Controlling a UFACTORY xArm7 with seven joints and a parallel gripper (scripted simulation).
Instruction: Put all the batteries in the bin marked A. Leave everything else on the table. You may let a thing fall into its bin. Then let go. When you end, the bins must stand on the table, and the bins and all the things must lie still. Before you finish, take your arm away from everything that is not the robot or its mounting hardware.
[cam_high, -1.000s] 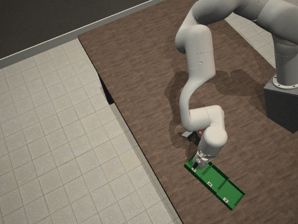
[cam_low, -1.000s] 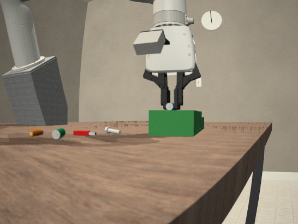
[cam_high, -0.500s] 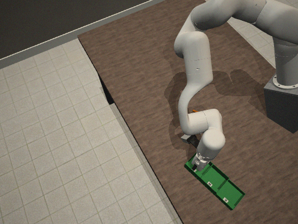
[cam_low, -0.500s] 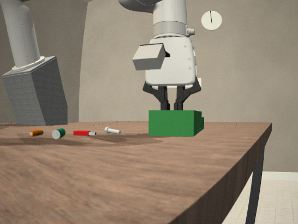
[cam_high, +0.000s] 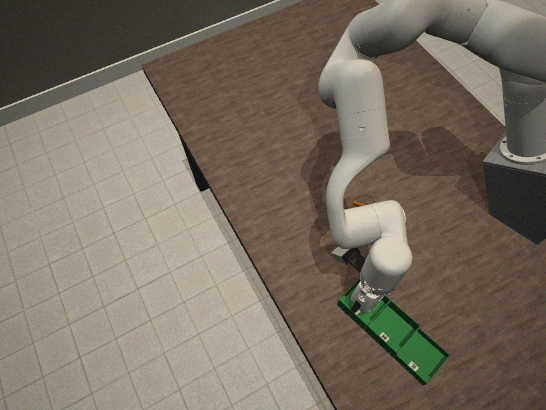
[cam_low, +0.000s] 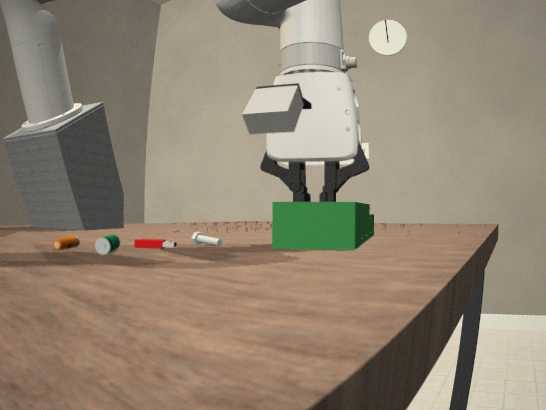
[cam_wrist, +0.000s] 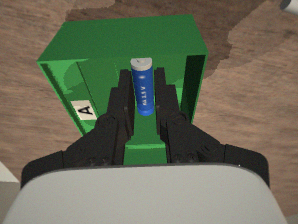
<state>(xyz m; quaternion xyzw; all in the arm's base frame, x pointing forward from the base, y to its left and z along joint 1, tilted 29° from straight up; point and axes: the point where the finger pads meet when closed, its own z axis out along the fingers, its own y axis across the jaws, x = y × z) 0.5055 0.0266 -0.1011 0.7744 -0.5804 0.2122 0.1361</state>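
My hand is 150 mm past the orange battery, 220 mm to the left of it and 30 mm above it. Also, from my hand: white bolt (100 mm behind, 70 mm to the right, 30 mm below); green three-compartment bin (10 mm behind, 80 mm to the left, 10 mm below); blue battery (20 mm below).
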